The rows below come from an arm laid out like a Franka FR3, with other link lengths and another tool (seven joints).
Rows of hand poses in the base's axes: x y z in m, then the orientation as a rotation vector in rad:
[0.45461 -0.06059 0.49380 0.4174 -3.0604 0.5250]
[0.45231 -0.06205 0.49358 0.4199 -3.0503 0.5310]
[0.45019 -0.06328 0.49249 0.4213 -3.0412 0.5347]
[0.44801 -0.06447 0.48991 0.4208 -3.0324 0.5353]
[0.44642 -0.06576 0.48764 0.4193 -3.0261 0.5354]
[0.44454 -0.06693 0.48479 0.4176 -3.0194 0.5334]
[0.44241 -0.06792 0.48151 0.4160 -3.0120 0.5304]
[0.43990 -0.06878 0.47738 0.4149 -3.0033 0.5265]
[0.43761 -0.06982 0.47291 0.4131 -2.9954 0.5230]
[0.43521 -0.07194 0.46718 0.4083 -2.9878 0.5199]
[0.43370 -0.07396 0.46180 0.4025 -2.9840 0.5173]
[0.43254 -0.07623 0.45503 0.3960 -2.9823 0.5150]
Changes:
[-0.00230 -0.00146 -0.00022 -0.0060 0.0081 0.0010]
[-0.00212 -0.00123 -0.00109 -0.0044 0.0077 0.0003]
[-0.00218 -0.00119 -0.00258 -0.0025 0.0082 -0.0010]
[-0.00159 -0.00129 -0.00227 -0.0016 0.0060 -0.0015]
[-0.00188 -0.00117 -0.00285 -0.0005 0.0069 -0.0017]
[-0.00213 -0.00099 -0.00328 0.0000 0.0078 -0.0018]
[-0.00251 -0.00086 -0.00413 0.0002 0.0093 -0.0016]
[-0.00229 -0.00104 -0.00447 0.0002 0.0084 -0.0020]
[-0.00240 -0.00212 -0.00573 -0.0001 0.0081 -0.0039]
[-0.00151 -0.00202 -0.00538 0.0004 0.0044 -0.0043]
[-0.00116 -0.00227 -0.00677 0.0007 0.0023 -0.0045]

